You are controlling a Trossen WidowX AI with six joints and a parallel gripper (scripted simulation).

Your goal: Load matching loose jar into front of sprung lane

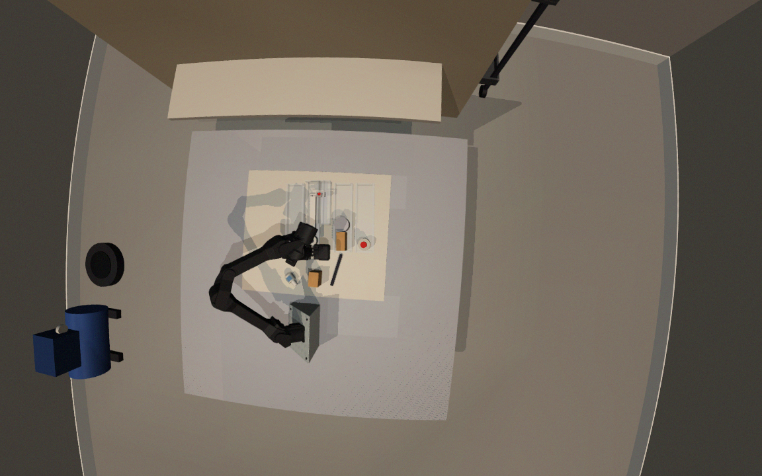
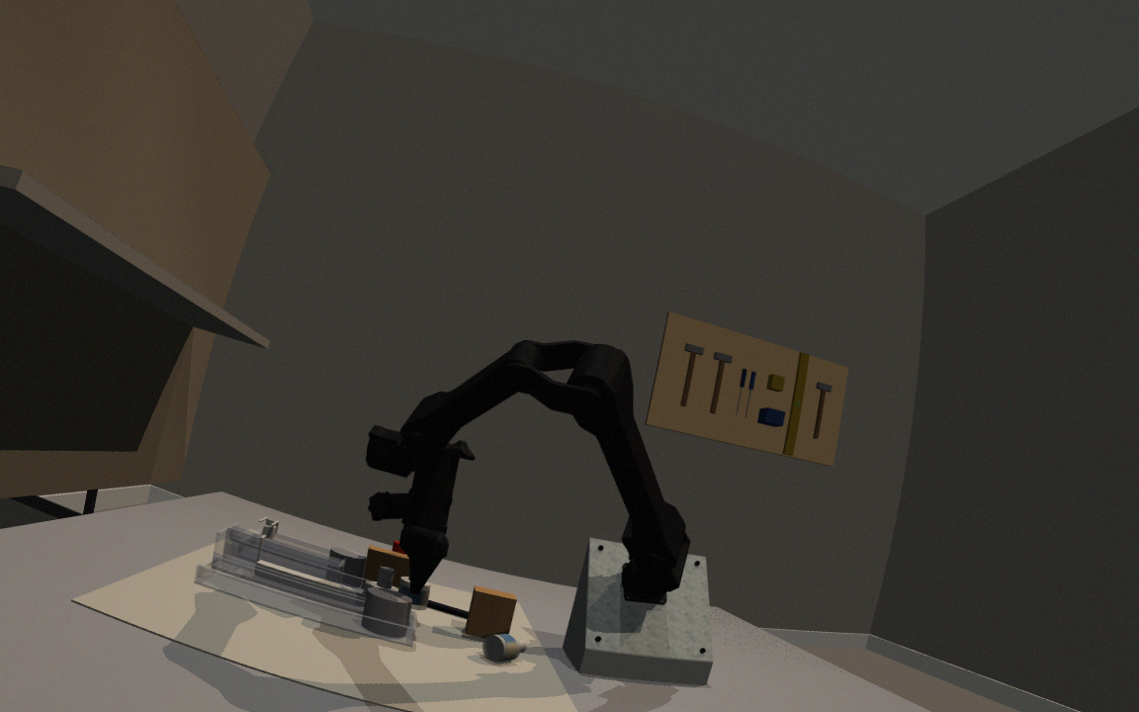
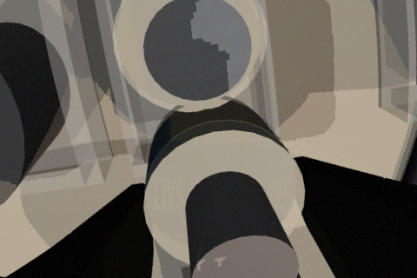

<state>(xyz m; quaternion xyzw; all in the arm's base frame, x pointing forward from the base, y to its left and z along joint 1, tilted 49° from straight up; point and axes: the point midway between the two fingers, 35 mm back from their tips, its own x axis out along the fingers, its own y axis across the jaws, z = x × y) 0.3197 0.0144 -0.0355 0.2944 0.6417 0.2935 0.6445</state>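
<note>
Now: gripper tip 8 cm past the black rod, 10 cm to the left of it and 4 cm above it. From my gripper tip the other things lie so: grey pusher plate 16 cm ahead, 2 cm to the right.
</note>
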